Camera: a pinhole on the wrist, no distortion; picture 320 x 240 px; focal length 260.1 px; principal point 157.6 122.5 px. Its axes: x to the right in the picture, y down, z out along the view. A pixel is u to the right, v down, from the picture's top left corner.
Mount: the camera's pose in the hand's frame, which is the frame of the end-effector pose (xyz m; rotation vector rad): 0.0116 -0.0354 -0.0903 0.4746 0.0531 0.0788
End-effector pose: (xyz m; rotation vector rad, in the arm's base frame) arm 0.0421 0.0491 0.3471 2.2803 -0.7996 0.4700
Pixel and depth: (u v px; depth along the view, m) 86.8 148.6 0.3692
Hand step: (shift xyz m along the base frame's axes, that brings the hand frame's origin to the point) 0.0970 -0.0459 -0.3022
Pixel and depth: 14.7 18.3 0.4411
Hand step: 0.1557 0.1639 -0.4556
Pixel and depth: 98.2 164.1 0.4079
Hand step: 0.1030 -0.0866 -0.3277
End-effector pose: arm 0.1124 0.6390 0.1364 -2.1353 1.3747 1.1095
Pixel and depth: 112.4 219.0 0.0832
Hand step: 0.0426 0.0197 -0.0046
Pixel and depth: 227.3 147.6 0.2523
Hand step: 0.0691 0.0942 -0.1753
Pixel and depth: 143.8 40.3 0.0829
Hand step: 0.1004 0.0166 -0.0037
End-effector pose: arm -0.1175 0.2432 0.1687 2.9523 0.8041 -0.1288
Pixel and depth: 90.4 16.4 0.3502
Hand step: -0.2157 0.2446 -0.1704
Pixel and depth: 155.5 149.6 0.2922
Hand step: -0.0592 0.1173 -0.1925
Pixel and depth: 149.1 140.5 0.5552
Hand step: -0.1297 0.1928 -0.4350
